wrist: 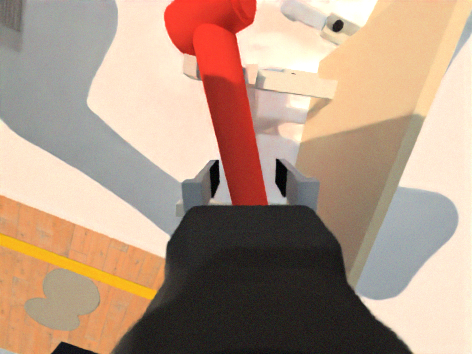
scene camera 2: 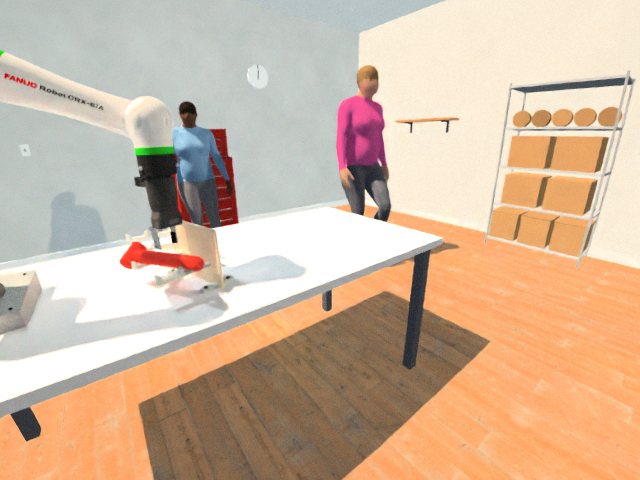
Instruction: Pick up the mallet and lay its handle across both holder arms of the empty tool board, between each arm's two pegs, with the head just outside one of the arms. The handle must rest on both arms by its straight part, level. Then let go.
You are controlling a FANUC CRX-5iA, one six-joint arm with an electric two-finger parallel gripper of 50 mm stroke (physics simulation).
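Frame: origin at the arm's base, x ahead, y left, z up, level; metres.
Seen in the pictures: gripper, between the fingertips: point(wrist: 247, 170) point(scene camera 2: 166, 245).
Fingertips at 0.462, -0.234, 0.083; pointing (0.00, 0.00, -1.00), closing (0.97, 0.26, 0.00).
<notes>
Offsets run from my fingertips to a thing's top centre, as dx, dy, dz. "pt": to the spot under its first point. Level surfaces: height alone.
The red mallet {-0.014, +0.015, -0.005} point(scene camera 2: 166, 258) point(wrist: 227, 110) lies with its handle across the cream holder arms of the upright tool board point(scene camera 2: 206, 246) point(wrist: 360, 130). In the wrist view the head is just beyond the far holder arm point(wrist: 295, 84), and the handle passes between that arm's two pegs. The near arm is mostly hidden by the gripper body; a bit of it shows at the left. In scene camera 2 the handle looks about level. My gripper point(scene camera 2: 165, 243) point(wrist: 247, 170) is open and points down, its fingers on either side of the handle in the wrist view. How low the fingertips reach is unclear.
The board's panel stands close to the right finger in the wrist view. A grey block point(scene camera 2: 20, 299) sits at the table's left. White feet with dark screws {pt +0.084, +0.186, -0.130} point(wrist: 345, 27) show by the board. Two people point(scene camera 2: 195, 155) point(scene camera 2: 361, 131) stand behind the white table {dz -0.142} point(scene camera 2: 330, 232).
</notes>
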